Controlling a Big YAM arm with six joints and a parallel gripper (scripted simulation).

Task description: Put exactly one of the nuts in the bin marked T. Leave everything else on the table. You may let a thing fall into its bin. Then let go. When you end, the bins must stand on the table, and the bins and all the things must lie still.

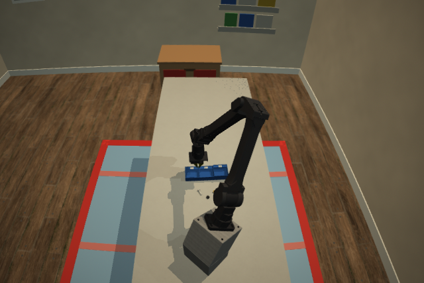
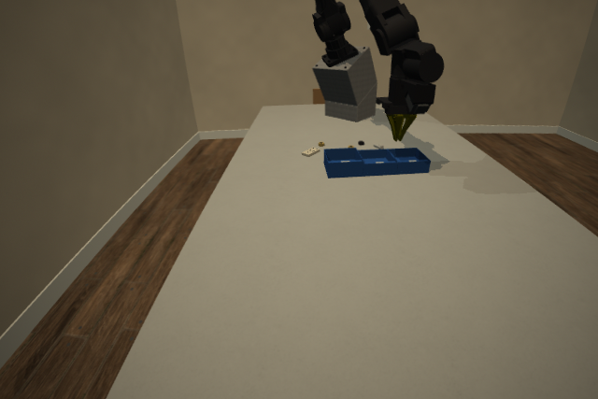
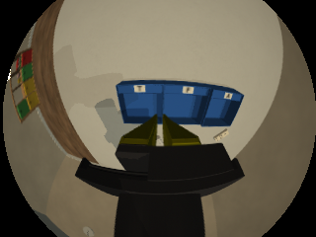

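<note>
Right now my hand is 17 cm past the black nut, 8 cm above it and 1 cm to the left of it. The rest, counted from my hand: small grey screw 12 cm behind, 7 cm below, 2 cm to the left; blue bin unit 6 cm below, 5 cm to the right, 1 cm behind; white domino 18 cm to the right, 15 cm behind, 8 cm below.
</note>
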